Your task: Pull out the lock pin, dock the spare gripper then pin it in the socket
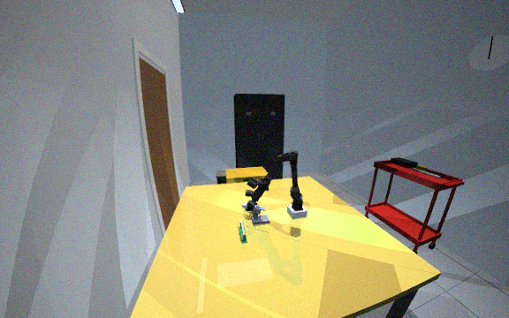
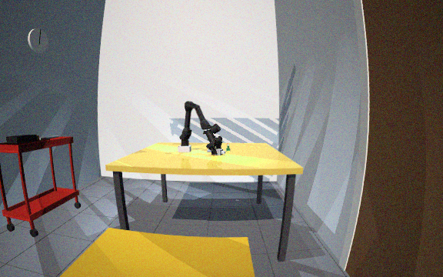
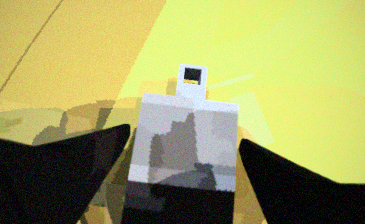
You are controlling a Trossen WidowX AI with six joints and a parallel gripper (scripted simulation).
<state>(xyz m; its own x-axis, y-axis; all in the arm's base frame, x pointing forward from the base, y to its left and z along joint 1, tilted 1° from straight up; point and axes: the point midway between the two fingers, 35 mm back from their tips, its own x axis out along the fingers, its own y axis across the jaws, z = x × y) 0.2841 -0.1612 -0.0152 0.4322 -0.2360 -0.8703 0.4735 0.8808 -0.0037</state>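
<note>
My gripper tip is now 1 cm below the spare gripper. The rest, counted from my gripper tip: green bracket 27 cm to the left, 10 cm ahead, 1 cm above; then mount 16 cm to the left, 4 cm above, 3 cm behind.
</note>
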